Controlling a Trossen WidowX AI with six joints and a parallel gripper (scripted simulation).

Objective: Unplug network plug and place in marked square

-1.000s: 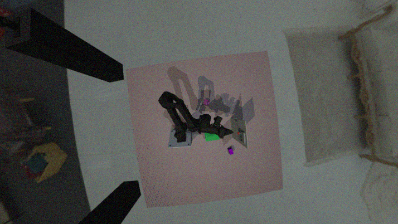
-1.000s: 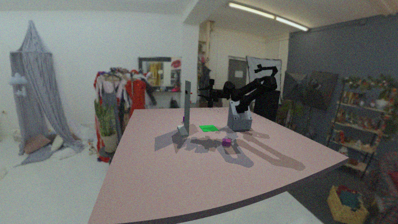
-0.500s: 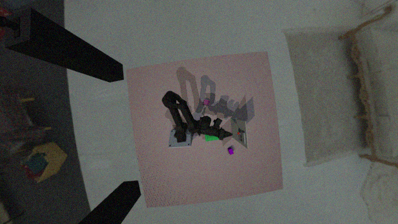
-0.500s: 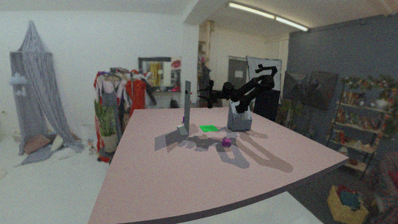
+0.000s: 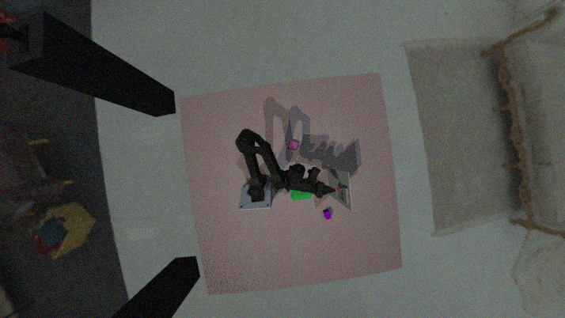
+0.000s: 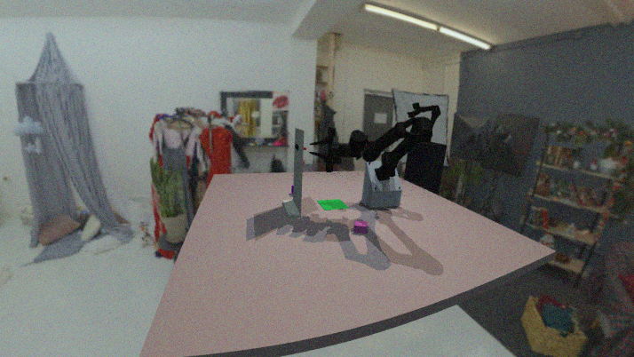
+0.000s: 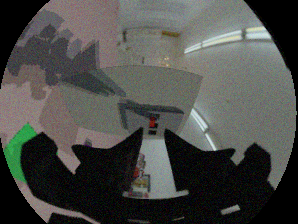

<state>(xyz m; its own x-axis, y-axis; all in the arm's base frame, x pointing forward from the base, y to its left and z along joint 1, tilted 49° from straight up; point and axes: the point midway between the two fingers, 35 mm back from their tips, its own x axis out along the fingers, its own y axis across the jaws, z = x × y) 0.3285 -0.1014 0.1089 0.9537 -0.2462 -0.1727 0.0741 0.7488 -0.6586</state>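
Right now my gripper tip is 270 mm above the green marked square, 130 mm past it and 30 mm to the left of it. The rest, counted from my gripper tip: purple block 250 mm below, 240 mm to the left, 140 mm behind; grey upright panel 110 mm below, 50 mm ahead, 10 mm to the right.
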